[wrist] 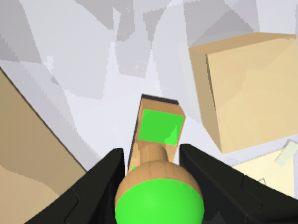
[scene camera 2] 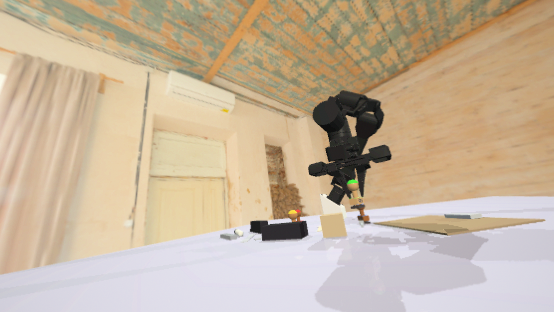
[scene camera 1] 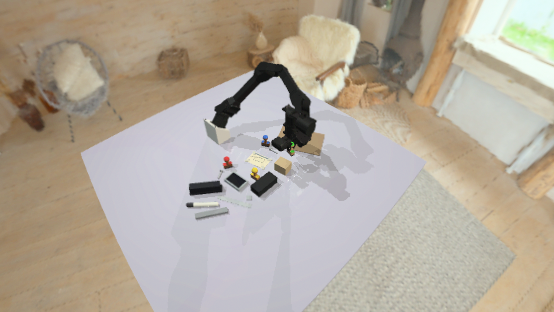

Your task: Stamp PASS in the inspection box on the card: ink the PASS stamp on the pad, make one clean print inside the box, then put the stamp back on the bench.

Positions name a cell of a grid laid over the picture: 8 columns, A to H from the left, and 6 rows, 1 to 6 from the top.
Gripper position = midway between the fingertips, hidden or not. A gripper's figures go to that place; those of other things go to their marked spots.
Labels:
My gripper (wrist: E5): 0.10 m from the lens. A small cardboard box (wrist: G3): 0.13 m from the lens.

